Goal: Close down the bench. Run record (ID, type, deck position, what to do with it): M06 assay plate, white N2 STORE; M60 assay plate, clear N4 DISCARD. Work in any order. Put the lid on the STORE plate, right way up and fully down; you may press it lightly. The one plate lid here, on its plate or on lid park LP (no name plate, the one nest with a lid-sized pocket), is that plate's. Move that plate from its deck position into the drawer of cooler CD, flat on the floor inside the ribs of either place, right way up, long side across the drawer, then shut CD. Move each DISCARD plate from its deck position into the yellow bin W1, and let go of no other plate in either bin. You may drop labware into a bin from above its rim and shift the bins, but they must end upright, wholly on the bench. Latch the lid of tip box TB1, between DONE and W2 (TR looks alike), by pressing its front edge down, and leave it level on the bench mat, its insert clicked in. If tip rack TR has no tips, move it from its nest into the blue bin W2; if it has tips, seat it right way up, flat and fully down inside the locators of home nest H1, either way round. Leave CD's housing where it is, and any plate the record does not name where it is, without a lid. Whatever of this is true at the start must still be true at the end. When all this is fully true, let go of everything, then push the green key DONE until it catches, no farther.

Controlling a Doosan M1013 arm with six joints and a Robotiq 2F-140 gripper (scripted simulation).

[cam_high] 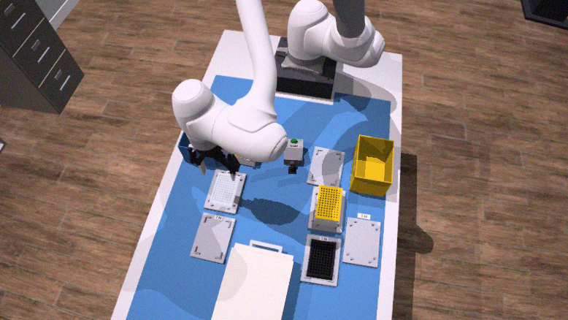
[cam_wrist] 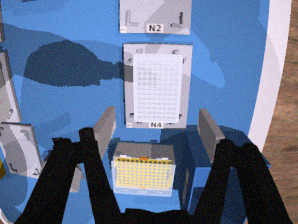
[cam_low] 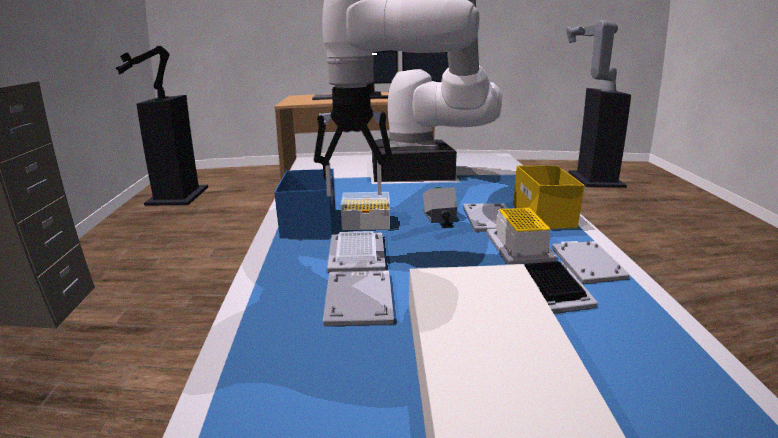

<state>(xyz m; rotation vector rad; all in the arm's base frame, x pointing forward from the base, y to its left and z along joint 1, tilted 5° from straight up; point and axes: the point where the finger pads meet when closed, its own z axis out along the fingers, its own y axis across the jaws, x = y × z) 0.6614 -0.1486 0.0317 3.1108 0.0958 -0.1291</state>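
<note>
Right now my hand is 150 mm above the clear assay plate. Round my hand: nest N4: 160 mm below; then nest N2: 180 mm ahead, 160 mm below, 20 mm to the left; then tip box TB1: 170 mm behind, 120 mm below, 10 mm to the left.
</note>
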